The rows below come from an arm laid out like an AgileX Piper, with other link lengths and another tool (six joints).
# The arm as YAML. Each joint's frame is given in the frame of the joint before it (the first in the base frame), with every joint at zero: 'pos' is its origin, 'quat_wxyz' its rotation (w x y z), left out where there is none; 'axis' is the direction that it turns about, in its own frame. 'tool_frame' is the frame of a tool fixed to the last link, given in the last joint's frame.
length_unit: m
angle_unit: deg
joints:
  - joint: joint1
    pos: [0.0, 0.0, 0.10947]
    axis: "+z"
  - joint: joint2
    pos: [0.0, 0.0, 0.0]
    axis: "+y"
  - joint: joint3
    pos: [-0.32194, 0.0, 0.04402]
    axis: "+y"
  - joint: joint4
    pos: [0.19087, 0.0, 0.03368]
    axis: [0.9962, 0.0, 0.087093]
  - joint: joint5
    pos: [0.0, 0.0, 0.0]
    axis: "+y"
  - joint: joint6
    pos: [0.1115, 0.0, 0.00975]
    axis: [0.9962, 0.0, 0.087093]
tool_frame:
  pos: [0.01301, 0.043, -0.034]
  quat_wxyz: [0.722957, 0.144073, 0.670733, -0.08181]
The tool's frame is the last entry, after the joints.
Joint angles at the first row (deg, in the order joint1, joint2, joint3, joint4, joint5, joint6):
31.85, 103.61, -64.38, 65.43, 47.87, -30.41
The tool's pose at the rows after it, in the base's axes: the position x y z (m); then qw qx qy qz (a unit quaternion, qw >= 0):
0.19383, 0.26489, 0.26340, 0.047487, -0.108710, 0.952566, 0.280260
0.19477, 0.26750, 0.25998, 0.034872, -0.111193, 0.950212, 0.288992
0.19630, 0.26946, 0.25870, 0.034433, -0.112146, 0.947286, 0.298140
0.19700, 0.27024, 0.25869, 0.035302, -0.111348, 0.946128, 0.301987
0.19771, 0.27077, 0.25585, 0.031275, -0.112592, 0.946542, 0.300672
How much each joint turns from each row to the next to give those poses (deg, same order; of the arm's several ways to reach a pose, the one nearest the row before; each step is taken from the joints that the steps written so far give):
0.00, 0.49, 0.00, 0.57, 0.67, -0.41
0.05, 1.25, 0.00, 1.69, 1.10, -1.38
0.00, 0.69, 0.00, 1.82, 0.27, -1.76
0.00, 0.17, 0.00, 0.76, 0.00, -0.62
0.00, 0.54, 0.00, 0.00, 0.17, -0.22

